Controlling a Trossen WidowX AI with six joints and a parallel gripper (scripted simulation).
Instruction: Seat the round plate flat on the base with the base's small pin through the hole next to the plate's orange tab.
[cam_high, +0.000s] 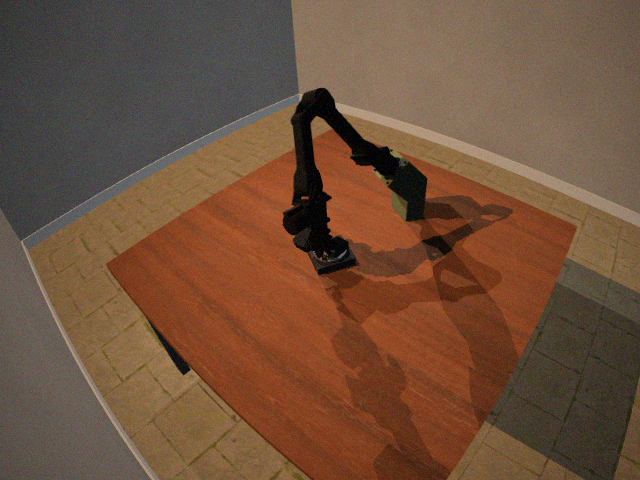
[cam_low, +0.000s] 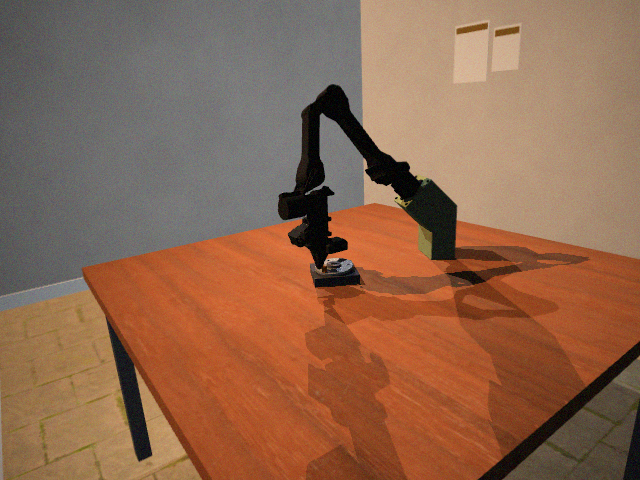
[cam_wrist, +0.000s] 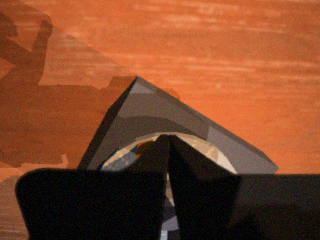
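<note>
Now: the round pale plate 50 mm behind my hand, 10 mm to the left of it and 40 mm below it. Also, from my hand: round central hub 50 mm behind, 10 mm to the left, 40 mm below; dark square base 50 mm behind, 10 mm to the left, 60 mm below.
</note>
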